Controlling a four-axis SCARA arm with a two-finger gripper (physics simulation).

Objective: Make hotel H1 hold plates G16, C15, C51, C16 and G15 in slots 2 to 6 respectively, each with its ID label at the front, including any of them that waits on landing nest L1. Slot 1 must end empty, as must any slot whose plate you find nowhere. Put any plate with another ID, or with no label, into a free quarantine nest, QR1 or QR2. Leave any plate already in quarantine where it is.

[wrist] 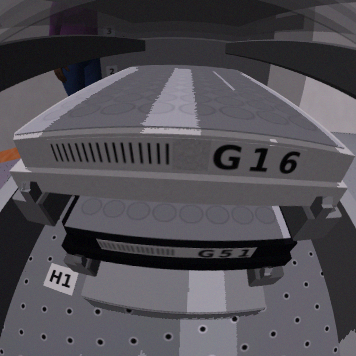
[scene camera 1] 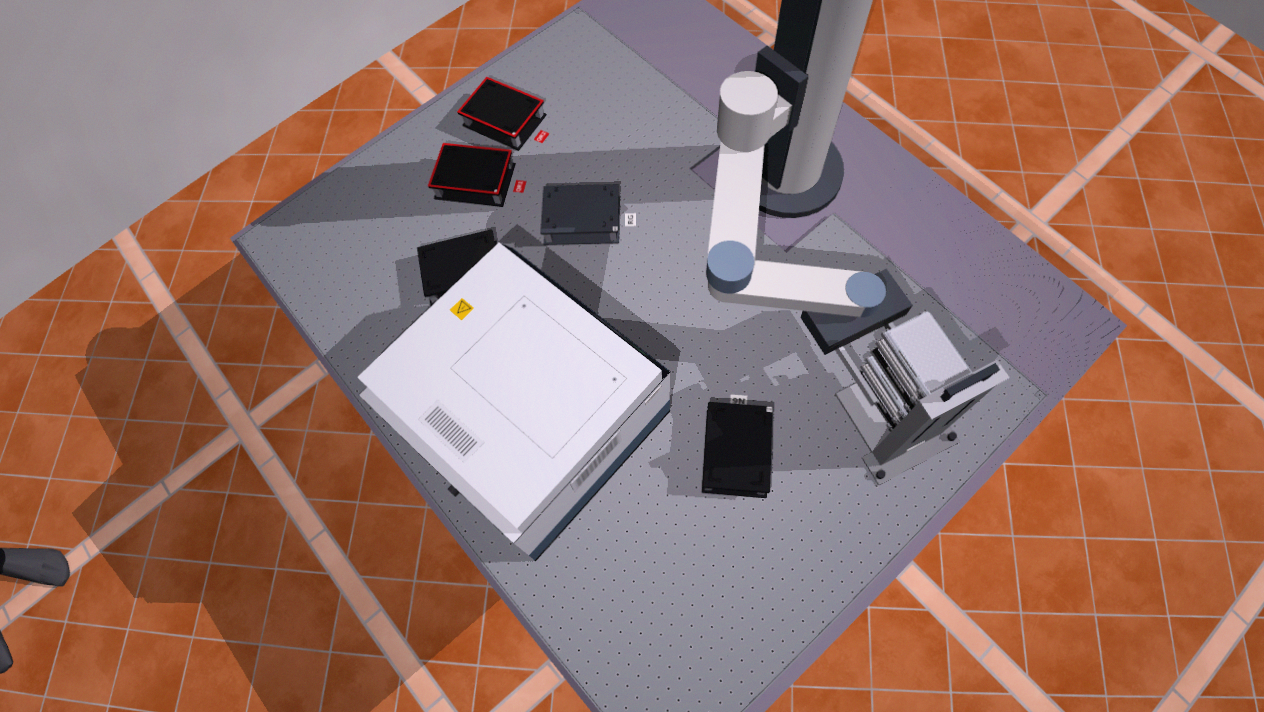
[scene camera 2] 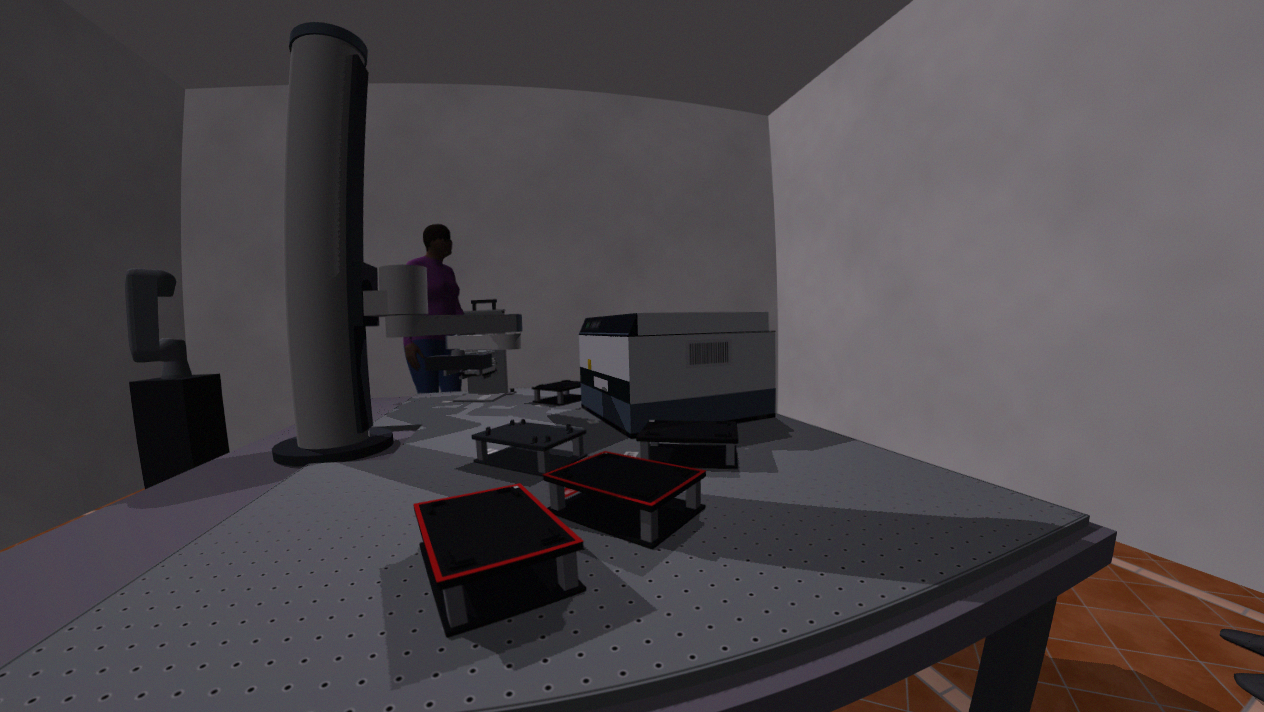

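Quarantine nest QR2: (scene camera 1: 496,103) and (scene camera 2: 490,527), same spot.
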